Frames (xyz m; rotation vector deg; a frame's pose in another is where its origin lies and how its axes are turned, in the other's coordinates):
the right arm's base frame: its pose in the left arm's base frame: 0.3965 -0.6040 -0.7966 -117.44 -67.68 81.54
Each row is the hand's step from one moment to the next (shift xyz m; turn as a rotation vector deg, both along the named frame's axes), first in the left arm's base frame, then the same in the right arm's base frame.
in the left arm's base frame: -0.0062 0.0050 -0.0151 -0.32 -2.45 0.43
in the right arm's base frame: 0.0119 0.0051 0.0111 -2.26 0.97 0.47
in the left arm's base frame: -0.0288 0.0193 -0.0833 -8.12 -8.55 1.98
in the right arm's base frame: 0.0599 0.0352 0.0576 -9.11 0.11 7.74
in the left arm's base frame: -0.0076 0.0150 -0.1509 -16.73 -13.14 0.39
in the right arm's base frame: 0.0984 0.0940 0.0673 -13.04 0.24 16.81
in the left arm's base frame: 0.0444 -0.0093 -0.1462 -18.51 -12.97 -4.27
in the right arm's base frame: 0.0831 0.1266 0.0224 -10.45 2.66 20.32
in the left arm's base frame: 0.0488 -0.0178 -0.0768 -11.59 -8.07 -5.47
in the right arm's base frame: 0.0367 0.0846 -0.0092 -4.88 3.60 13.88
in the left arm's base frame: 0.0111 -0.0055 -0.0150 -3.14 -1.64 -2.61
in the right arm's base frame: 0.0058 0.0184 -0.0029 -0.23 1.45 4.15
